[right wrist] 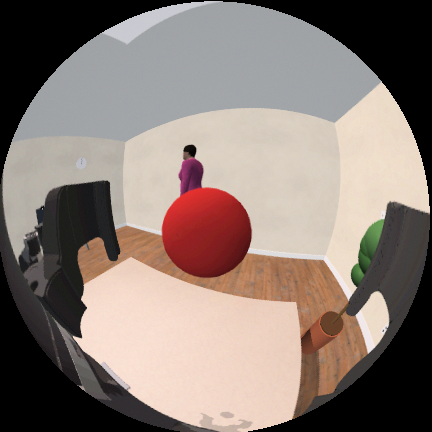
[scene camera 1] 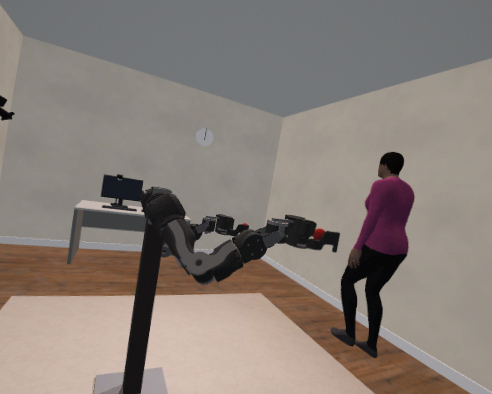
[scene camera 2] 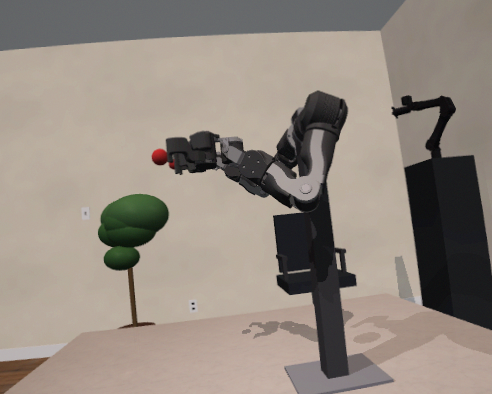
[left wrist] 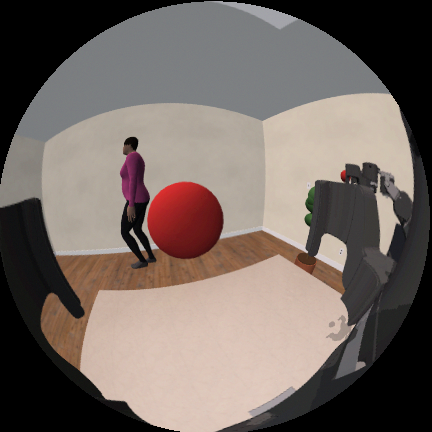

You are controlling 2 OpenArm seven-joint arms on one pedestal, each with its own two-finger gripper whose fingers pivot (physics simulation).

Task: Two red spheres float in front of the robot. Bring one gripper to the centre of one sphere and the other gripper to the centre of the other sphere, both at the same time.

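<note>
One red sphere (scene camera 1: 245, 225) (scene camera 2: 159, 156) (left wrist: 185, 220) floats at my left gripper (scene camera 1: 239, 229) (scene camera 2: 175, 156) (left wrist: 194, 282), which is open. In the left wrist view it lies between the fingers in the picture, above the line of the fingertips and a little left. In scene camera 2 it sits just left of the fingers. The other red sphere (scene camera 1: 319, 233) (scene camera 2: 172, 164) (left wrist: 343, 175) (right wrist: 206, 232) floats at my right gripper (scene camera 1: 324, 239) (right wrist: 233, 286), also open. In the right wrist view it lies above the fingertip line, slightly left. Fingers partly hide it in both scene cameras.
A person in a purple top (scene camera 1: 392, 215) (left wrist: 132, 180) (right wrist: 192, 172) stands beyond the grippers. A plant (scene camera 2: 134, 220) (right wrist: 371, 250), a chair (scene camera 2: 292, 242), a black cabinet (scene camera 2: 435, 230) bearing a small arm, and a desk (scene camera 1: 75, 230) with a monitor (scene camera 1: 121, 187) stand around.
</note>
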